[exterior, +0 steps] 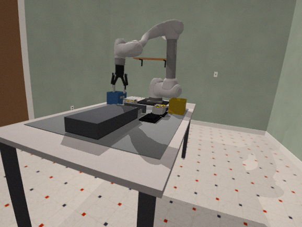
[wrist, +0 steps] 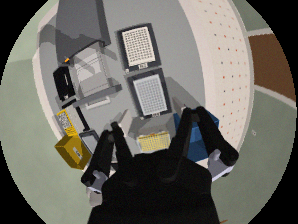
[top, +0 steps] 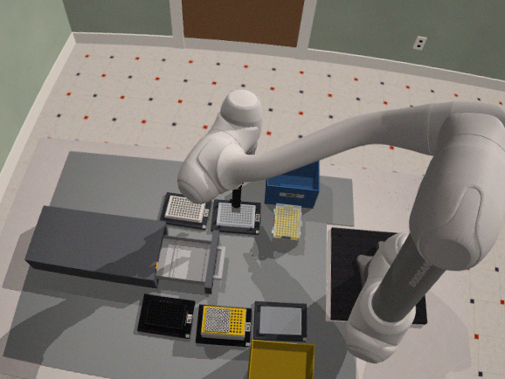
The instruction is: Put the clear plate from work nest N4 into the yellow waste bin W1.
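Right now the clear well plate is 14 cm below my hand. The rest, counted from my hand: nest (16 cm below); then blue bin (20 cm behind, 12 cm below, 11 cm to the right); then white plate (17 cm ahead, 14 cm below, 3 cm to the right).
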